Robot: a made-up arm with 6 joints. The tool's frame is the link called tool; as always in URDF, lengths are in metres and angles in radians. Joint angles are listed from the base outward. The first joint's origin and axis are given. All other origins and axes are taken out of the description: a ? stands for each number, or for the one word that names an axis. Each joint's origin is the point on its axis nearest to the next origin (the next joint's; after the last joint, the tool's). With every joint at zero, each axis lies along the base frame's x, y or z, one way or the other. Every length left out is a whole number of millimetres.
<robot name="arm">
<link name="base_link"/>
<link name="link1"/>
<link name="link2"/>
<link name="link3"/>
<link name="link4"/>
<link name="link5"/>
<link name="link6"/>
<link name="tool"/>
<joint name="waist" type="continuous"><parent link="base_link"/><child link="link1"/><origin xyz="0.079 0 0.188" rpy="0 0 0"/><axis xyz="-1 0 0"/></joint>
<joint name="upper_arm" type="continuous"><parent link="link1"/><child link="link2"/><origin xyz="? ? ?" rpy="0 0 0"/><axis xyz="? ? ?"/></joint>
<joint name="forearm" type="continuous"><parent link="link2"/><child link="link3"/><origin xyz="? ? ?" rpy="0 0 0"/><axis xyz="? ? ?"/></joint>
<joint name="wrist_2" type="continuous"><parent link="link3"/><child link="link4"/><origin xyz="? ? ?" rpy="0 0 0"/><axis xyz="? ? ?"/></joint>
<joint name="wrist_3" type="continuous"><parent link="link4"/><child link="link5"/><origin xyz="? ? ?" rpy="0 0 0"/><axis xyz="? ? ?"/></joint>
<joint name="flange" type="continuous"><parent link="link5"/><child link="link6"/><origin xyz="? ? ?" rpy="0 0 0"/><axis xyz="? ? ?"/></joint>
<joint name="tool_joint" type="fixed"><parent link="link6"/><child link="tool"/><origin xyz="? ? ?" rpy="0 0 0"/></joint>
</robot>
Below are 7 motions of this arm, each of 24 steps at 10 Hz.
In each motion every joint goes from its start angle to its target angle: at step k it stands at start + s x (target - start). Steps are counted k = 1, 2, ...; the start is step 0. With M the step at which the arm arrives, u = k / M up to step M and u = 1 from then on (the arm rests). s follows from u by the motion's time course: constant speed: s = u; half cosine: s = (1 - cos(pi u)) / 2; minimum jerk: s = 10 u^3 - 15 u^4 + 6 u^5.
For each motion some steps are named. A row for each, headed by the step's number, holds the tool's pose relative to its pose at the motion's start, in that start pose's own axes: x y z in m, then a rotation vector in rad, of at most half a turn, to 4 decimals.
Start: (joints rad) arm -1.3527 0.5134 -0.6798 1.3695 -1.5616 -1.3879
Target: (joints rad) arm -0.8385 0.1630 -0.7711 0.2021 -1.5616 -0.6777
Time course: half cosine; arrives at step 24
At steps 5, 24:
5: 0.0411 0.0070 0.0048 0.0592 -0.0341 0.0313
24: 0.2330 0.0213 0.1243 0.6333 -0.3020 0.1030

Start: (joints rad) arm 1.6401 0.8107 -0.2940 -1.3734 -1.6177 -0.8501
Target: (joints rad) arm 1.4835 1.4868 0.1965 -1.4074 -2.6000 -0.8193
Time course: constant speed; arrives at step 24
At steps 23, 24:
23: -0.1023 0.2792 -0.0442 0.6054 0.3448 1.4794
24: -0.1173 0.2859 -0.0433 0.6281 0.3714 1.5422

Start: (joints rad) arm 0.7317 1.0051 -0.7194 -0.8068 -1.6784 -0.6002
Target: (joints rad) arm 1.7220 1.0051 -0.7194 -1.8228 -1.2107 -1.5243
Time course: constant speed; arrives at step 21
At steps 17, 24:
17: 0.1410 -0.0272 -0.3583 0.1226 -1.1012 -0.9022
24: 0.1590 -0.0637 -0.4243 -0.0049 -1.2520 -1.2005

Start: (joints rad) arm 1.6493 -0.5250 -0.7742 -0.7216 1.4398 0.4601
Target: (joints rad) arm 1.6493 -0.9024 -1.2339 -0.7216 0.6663 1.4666
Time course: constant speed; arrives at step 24
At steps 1, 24:
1: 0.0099 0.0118 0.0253 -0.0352 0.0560 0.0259
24: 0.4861 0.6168 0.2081 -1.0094 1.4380 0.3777

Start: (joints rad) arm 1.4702 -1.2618 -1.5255 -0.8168 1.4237 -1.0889
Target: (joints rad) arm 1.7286 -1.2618 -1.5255 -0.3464 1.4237 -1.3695
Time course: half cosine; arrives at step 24
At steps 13, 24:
13: 0.0904 -0.0540 -0.0621 -0.1205 -0.4308 -0.0665
24: 0.1773 -0.1156 -0.0775 -0.2399 -0.7556 -0.0858

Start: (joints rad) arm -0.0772 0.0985 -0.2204 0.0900 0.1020 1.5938
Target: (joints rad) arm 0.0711 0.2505 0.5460 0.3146 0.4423 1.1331
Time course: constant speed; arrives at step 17
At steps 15, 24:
15: 0.0579 0.2313 -0.4917 0.9100 -0.4738 -0.4690
24: 0.0835 0.2882 -0.5318 1.0209 -0.5267 -0.5516

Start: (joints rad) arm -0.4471 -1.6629 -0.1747 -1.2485 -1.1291 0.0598
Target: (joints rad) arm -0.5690 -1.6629 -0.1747 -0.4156 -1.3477 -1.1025
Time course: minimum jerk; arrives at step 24
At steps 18, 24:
18: 0.1166 -0.0100 -0.3539 -0.0405 -0.2911 0.3009
24: 0.1178 -0.0102 -0.3979 -0.0183 -0.3211 0.3345

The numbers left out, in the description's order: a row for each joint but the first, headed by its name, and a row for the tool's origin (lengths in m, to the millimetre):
upper_arm: xyz 0 0.316 0.086, axis 0 -1 0
forearm: xyz -0.066 0 0.032, axis 0 0 -1
wrist_2: xyz -0.102 -0.337 0, axis -1 0 0
wrist_3: xyz 0 0.027 0.188, axis 0 0 -1
flange: xyz 0.314 -0.148 0, axis 0 1 0
tool: xyz -0.374 0 -0.034

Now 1 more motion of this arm.
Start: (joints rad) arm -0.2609 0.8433 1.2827 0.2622 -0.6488 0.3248
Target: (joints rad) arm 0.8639 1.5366 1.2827 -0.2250 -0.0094 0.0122
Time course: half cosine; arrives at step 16
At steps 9, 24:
9: 0.1830 -0.2515 -0.4358 0.2346 -0.8808 0.2366
24: 0.5229 -0.3886 -0.5008 0.5389 -1.1344 0.6185

